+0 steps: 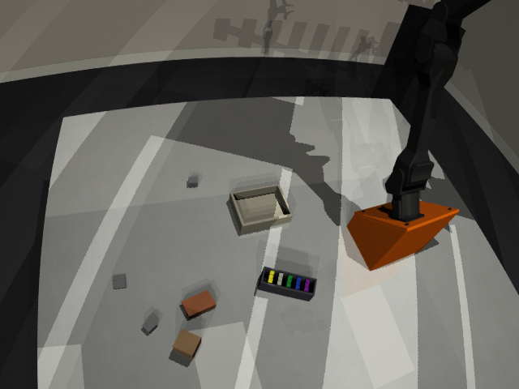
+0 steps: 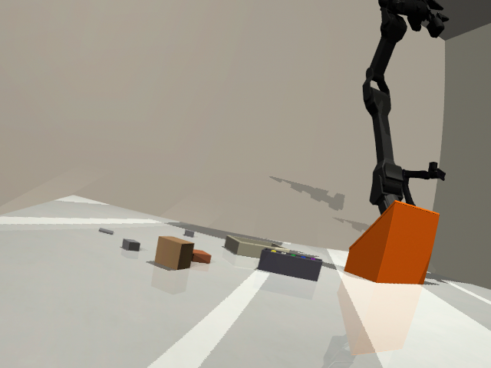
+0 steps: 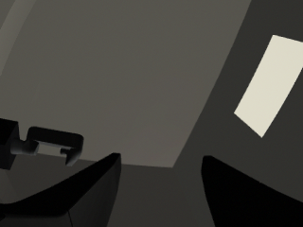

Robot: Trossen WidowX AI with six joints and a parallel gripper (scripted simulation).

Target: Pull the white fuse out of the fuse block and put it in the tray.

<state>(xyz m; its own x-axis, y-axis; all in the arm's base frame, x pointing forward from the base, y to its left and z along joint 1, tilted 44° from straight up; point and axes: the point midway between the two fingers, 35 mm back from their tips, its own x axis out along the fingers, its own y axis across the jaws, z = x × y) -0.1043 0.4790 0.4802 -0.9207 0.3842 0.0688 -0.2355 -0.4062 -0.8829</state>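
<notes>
The white fuse lies 440 mm ahead of my gripper tip, 20 mm to the right of it and 820 mm below it. The rest, counted from my gripper tip: green fuse: 420 mm ahead, 820 mm below; purple fuse: 390 mm ahead, 20 mm to the left, 820 mm below; blue fuse: 410 mm ahead, 10 mm to the left, 820 mm below.
</notes>
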